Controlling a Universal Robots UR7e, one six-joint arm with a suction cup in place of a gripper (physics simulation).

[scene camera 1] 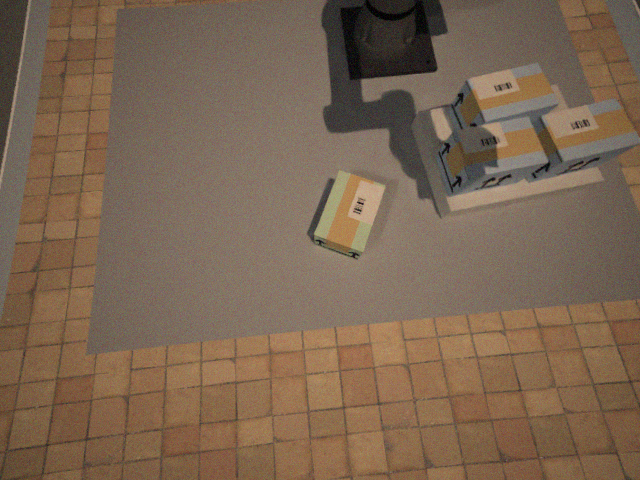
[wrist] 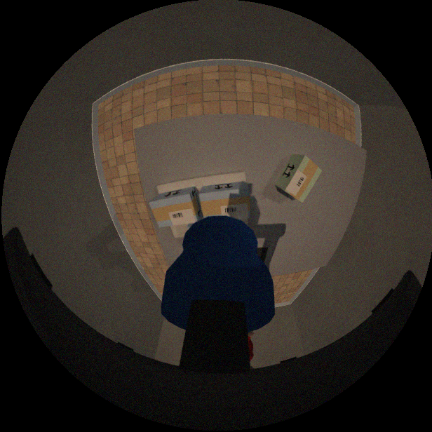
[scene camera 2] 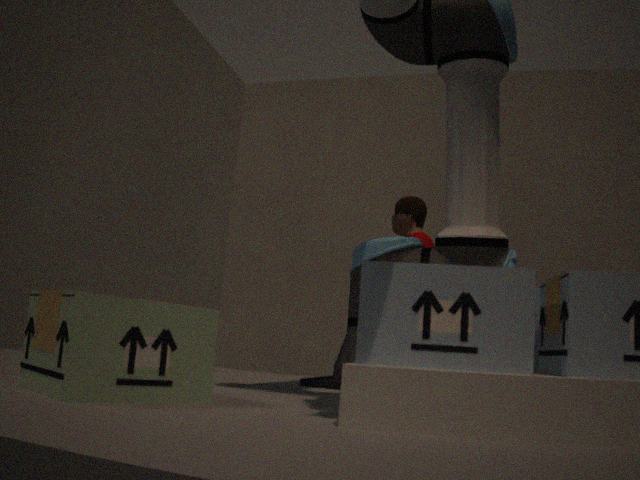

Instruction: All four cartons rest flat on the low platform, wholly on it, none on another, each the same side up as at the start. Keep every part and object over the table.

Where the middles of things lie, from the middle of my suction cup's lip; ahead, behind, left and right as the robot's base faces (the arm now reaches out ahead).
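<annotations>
The low platform [scene camera 1: 431, 128] is visible to me: 41 cm below my suction cup, 17 cm behind it and 4 cm to the left of it.
</annotations>
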